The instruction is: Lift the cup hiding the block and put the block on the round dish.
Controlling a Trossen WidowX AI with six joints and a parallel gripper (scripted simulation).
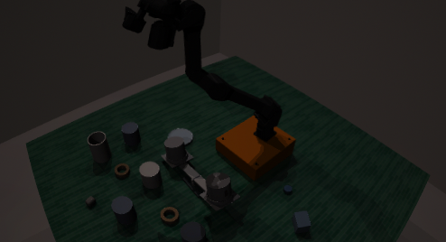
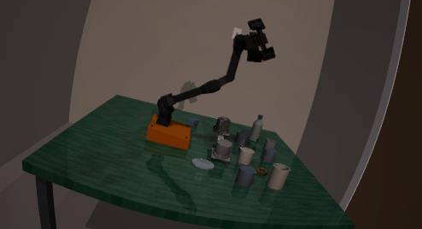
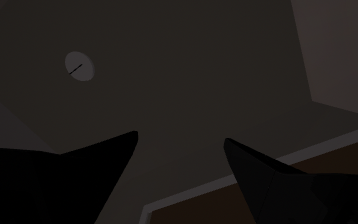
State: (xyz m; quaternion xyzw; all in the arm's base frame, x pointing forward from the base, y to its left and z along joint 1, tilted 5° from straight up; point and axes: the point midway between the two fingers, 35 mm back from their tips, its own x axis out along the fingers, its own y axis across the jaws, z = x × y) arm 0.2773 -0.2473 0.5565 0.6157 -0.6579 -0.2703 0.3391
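My gripper tip is now 550 mm above the block, 150 mm to the right of it and 20 mm past it. Round my gripper tip: bottle 570 mm to the left, 480 mm below, 270 mm ahead; then round dish 590 mm below, 110 mm behind, 50 mm to the left; then balance 550 mm below, 280 mm to the left, 10 mm behind.
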